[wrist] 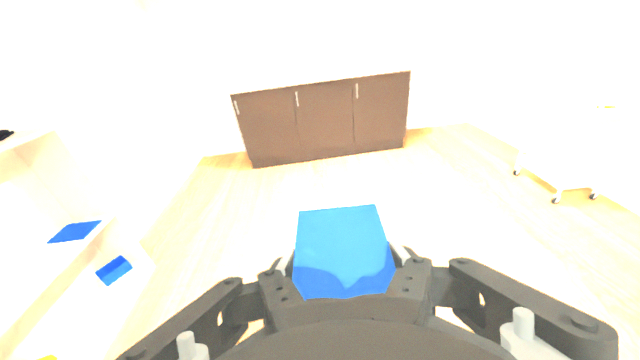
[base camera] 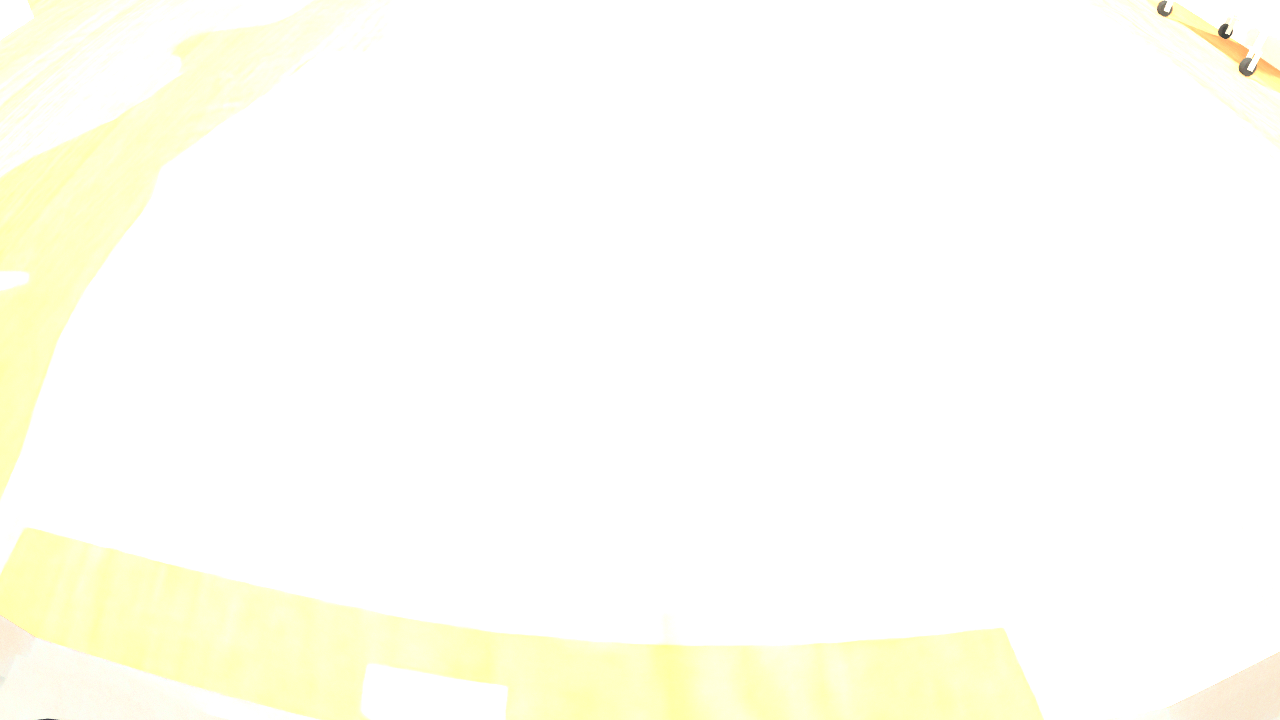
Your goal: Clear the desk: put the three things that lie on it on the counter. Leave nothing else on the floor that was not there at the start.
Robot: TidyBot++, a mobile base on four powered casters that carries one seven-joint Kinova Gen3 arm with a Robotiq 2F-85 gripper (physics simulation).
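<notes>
A brown counter cabinet (wrist: 290, 118) and a light blue block (wrist: 342, 252) are visible; the block is out of frame in the base camera view. The gripper (wrist: 342, 258) is visible too.
</notes>
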